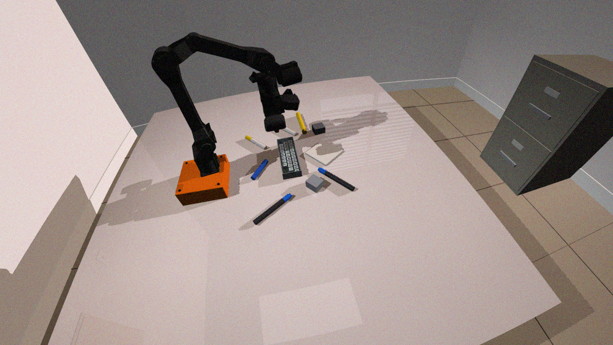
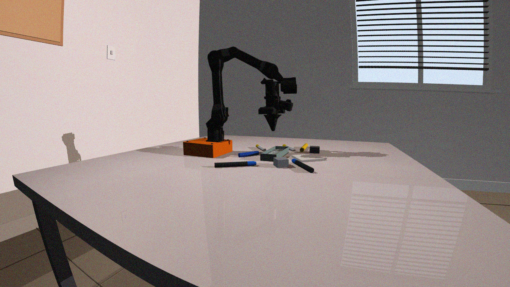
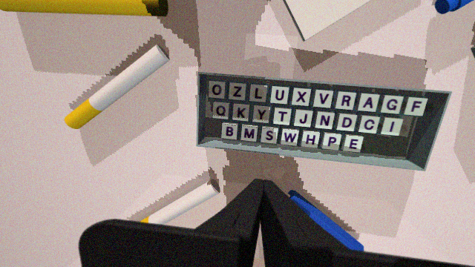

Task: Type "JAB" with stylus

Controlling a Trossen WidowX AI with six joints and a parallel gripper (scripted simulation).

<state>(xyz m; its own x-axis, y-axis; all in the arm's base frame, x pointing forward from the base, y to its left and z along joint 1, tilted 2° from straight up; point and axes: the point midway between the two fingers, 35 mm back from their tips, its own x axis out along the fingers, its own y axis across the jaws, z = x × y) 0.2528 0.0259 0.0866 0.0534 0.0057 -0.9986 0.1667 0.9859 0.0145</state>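
The stylus is 9 cm below my gripper tip, 7 cm behind it and 3 cm to the right of it. The rest, counted from my gripper tip: yellow marker 15 cm to the left, 13 cm ahead, 9 cm below; white pad 15 cm ahead, 10 cm below, 6 cm to the right; grey cube 20 cm to the right, 9 cm below, 5 cm ahead.
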